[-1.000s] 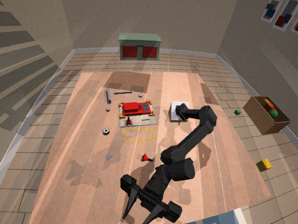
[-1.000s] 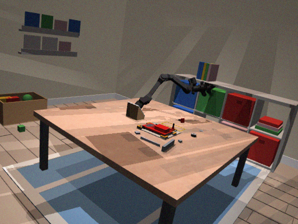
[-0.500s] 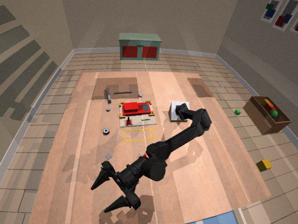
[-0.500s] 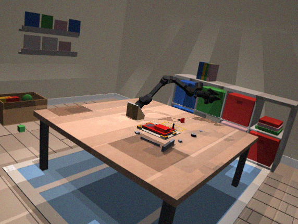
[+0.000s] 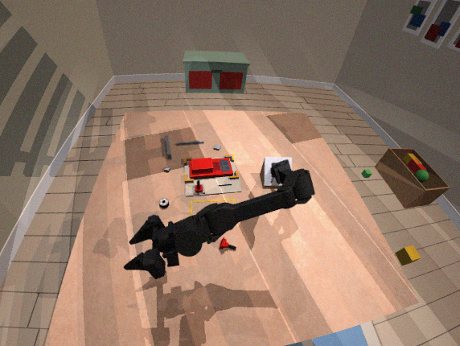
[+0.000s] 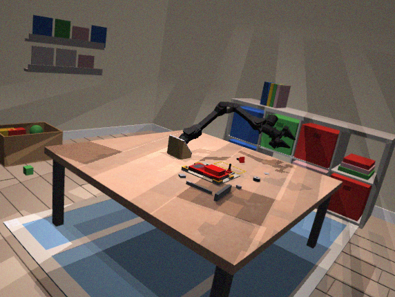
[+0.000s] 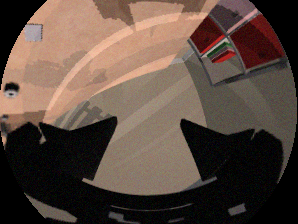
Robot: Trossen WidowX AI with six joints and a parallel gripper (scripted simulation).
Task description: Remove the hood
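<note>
My gripper tip is 19 cm past the hood, 48 cm to the left of it and 16 cm above it. Also, from my gripper tip: grey bar (1 cm behind, 64 cm to the right, 18 cm below); black wheel (4 cm behind, 29 cm to the right, 19 cm below).
</note>
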